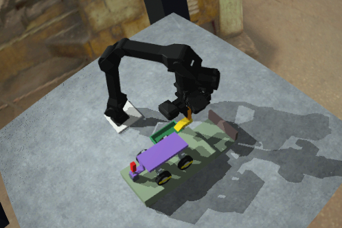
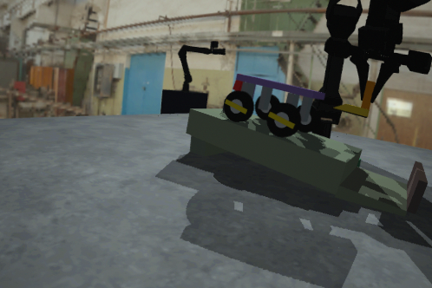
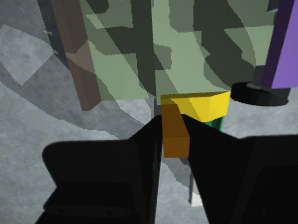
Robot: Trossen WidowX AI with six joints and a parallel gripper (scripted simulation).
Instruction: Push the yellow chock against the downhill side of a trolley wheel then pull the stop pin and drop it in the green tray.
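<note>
The red-headed stop pin lies 26 cm to the right of my gripper tip, 2 cm ahead of it and 1 cm below it. Also, from my gripper tip: yellow chock (2 cm to the right, 1 cm below); purple trolley (16 cm to the right, 4 cm ahead, 3 cm below); brown stop block (11 cm below, 10 cm to the left, 6 cm ahead).
</note>
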